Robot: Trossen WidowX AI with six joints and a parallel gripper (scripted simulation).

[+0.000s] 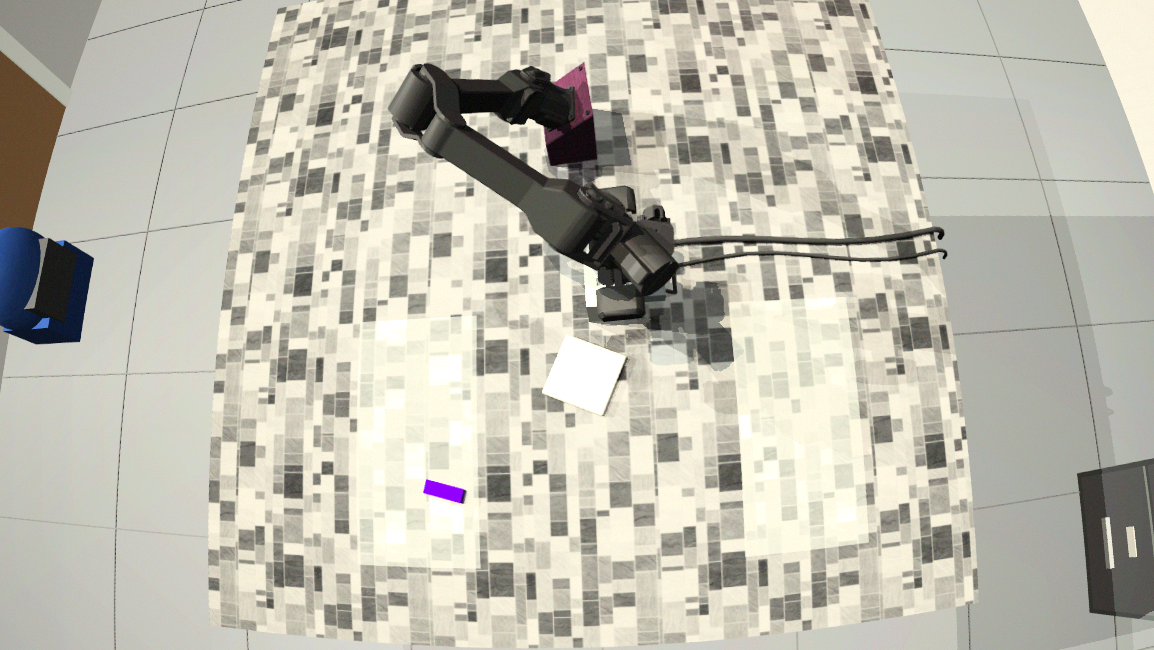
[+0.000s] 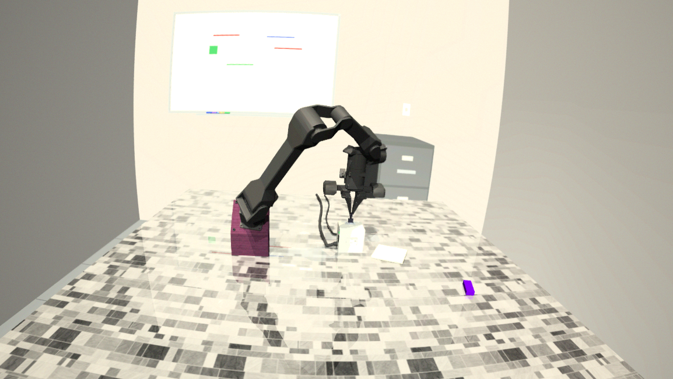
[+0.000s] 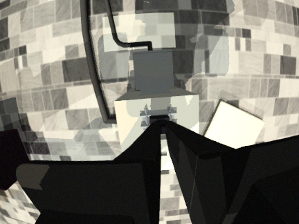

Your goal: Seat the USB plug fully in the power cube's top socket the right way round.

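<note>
My gripper tip is now 20 mm above the dark USB plug. The rest, counted from my gripper tip: flat white pad 130 mm ahead, 70 mm to the right, 100 mm below; then purple block 310 mm ahead, 290 mm to the right, 100 mm below.
</note>
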